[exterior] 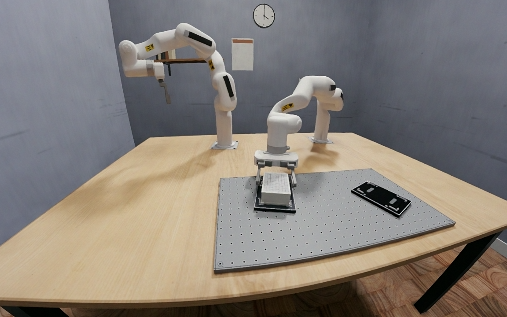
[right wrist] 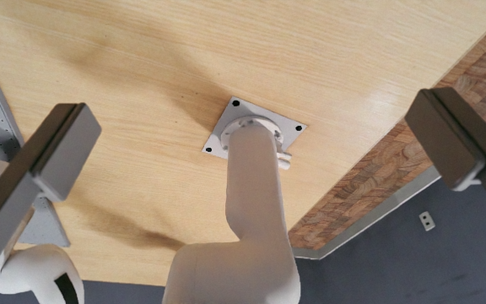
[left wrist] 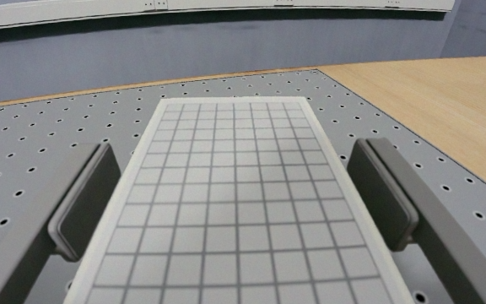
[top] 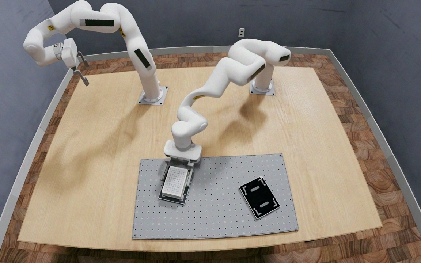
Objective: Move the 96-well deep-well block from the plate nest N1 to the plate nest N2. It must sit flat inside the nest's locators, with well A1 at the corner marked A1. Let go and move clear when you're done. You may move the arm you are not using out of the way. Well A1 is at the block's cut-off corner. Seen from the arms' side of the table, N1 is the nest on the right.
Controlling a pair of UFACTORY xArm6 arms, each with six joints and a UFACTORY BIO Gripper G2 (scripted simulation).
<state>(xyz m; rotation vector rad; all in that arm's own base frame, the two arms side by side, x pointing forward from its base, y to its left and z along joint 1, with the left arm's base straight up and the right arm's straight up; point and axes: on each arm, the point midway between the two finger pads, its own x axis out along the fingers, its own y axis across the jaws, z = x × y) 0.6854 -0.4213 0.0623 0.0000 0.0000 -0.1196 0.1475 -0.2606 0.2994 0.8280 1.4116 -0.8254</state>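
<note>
The white deep-well block is 20 mm below my left hand and 10 mm ahead of it. From my left hand the other things lie so: A1 label: 380 mm to the left, 40 mm below, 30 mm ahead; black nest N2: 350 mm to the left, 110 mm ahead, 40 mm below; nest N1: 40 mm below, 10 mm ahead.
</note>
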